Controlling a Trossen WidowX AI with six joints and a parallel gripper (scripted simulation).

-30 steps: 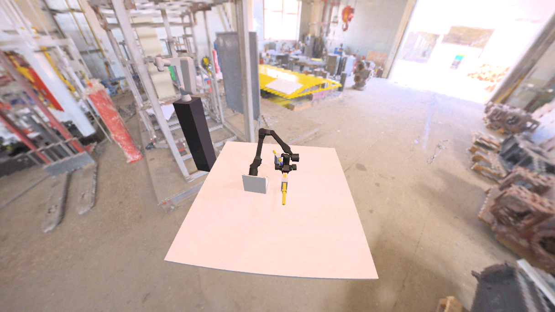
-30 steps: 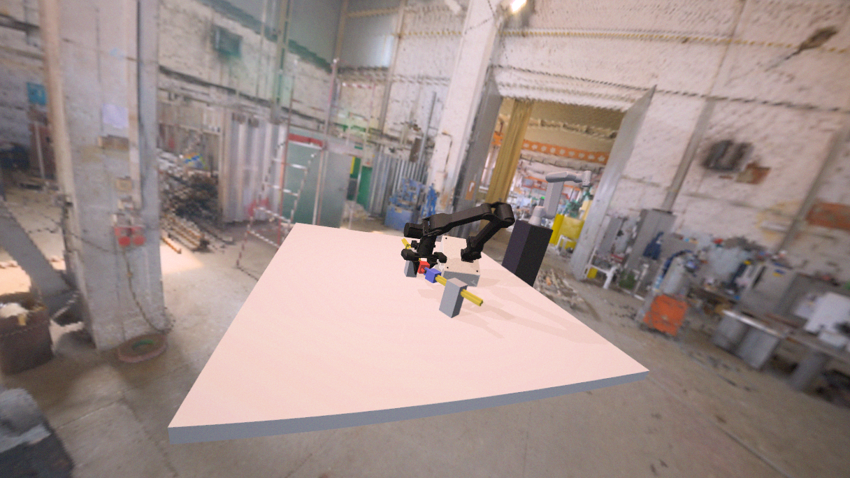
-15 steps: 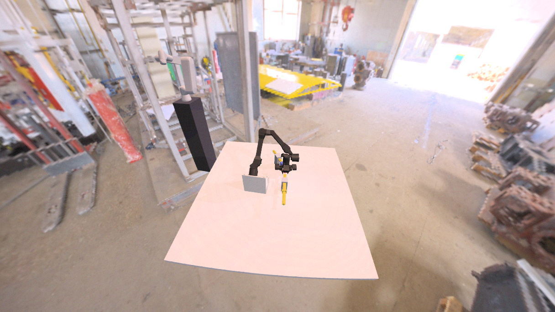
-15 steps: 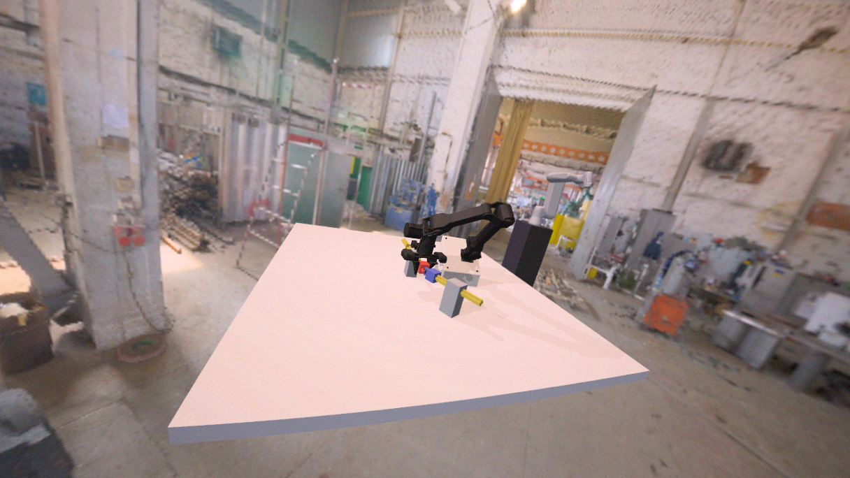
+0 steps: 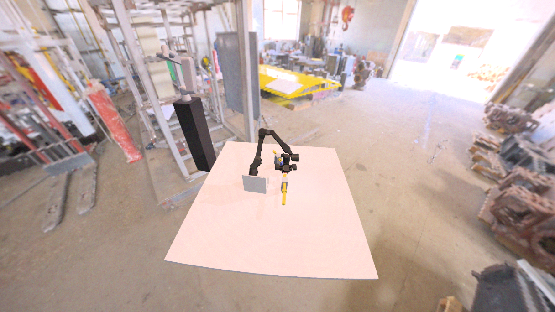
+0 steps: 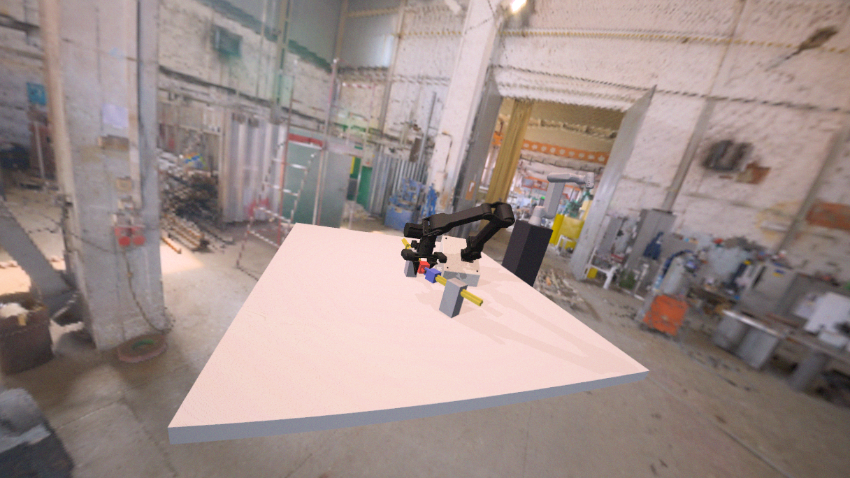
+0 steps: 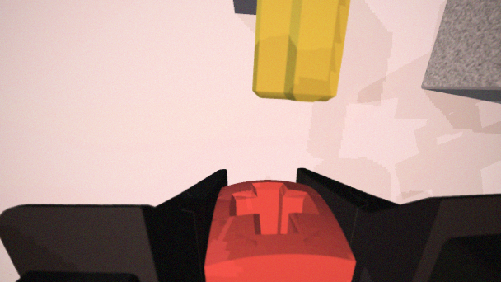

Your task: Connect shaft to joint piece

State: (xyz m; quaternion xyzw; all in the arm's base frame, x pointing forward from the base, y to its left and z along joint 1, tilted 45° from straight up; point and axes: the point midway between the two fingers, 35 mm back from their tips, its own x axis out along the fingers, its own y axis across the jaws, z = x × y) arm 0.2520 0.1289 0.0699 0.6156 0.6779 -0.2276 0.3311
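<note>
My gripper tip is now 20 mm to the right of the red square joint piece and 40 mm below it.
</note>
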